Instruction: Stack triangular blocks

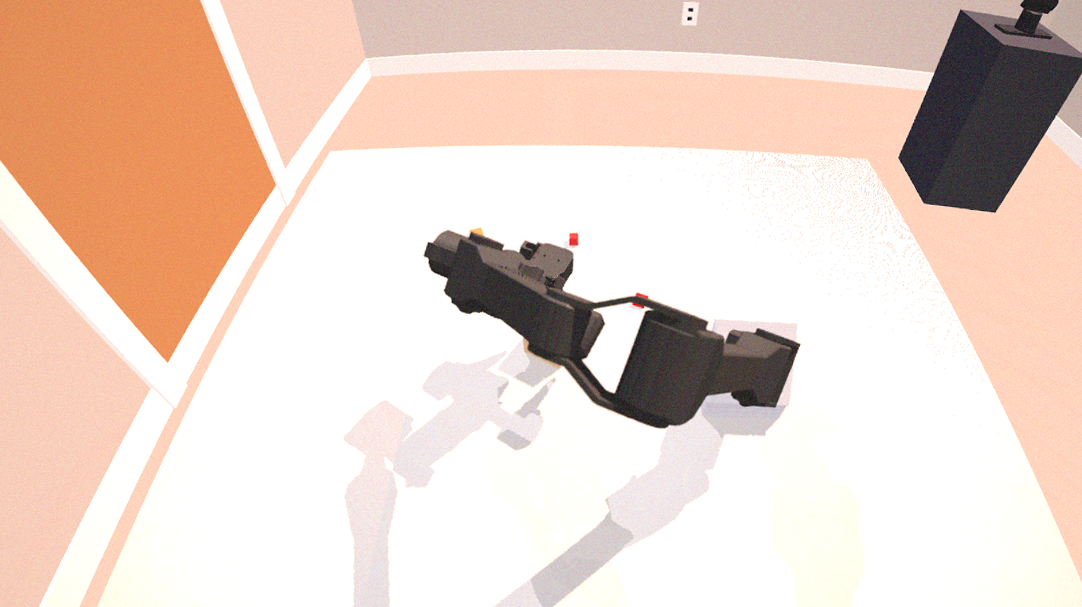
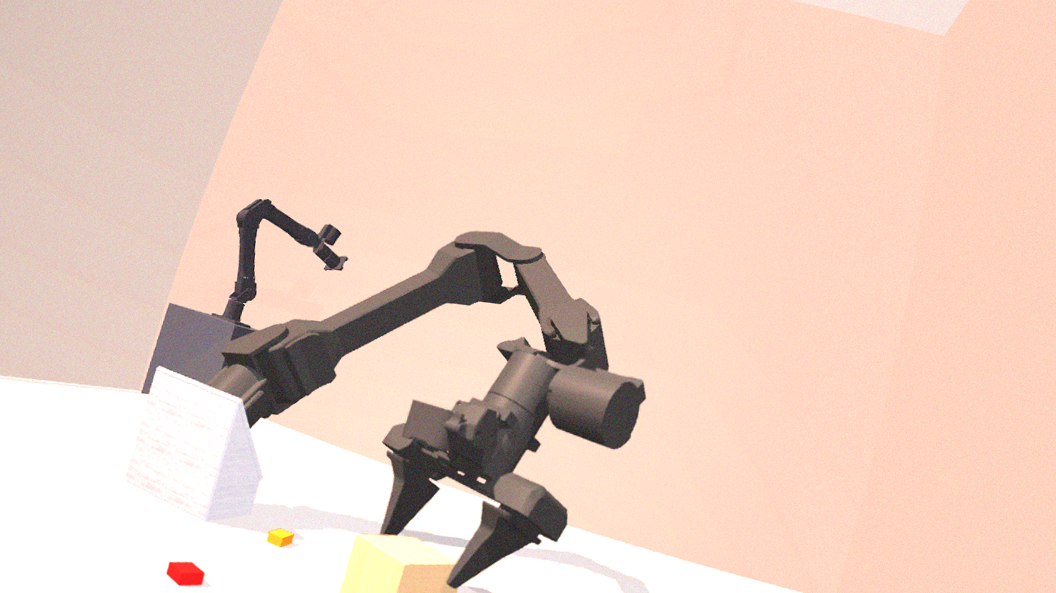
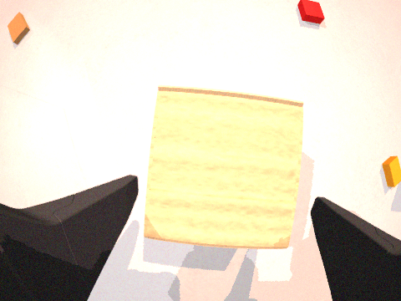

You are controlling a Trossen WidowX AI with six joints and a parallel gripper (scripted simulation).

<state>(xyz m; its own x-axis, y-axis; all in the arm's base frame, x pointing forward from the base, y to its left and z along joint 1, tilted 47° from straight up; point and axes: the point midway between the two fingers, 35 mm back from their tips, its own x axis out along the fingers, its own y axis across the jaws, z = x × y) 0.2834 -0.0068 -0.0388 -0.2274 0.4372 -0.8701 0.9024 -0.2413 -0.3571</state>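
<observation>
My gripper tip is now 1 cm short of the wooden triangular block. From my gripper tip the other things lie so: yellow cube: 16 cm behind, 5 cm to the left, 5 cm below.
</observation>
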